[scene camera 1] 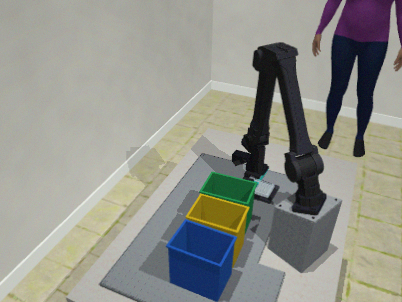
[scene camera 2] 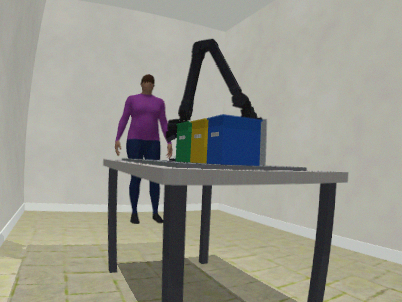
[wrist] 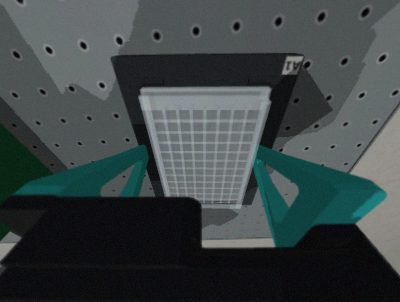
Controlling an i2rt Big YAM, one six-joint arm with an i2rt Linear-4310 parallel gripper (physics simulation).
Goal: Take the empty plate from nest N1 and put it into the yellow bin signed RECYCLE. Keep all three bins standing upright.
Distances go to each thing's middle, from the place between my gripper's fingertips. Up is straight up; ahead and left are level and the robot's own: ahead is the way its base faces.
Labels:
I see the white well plate [wrist: 204,139] 1 cm behind my hand and 1 cm above it. From my hand the other things lie so: dark nest [wrist: 232,69] (1 cm behind, 1 cm below); then yellow bin [scene camera 1: 222,215] (1 cm behind, 38 cm to the left, 8 cm above); then green bin [scene camera 1: 225,187] (1 cm ahead, 24 cm to the left, 8 cm above).

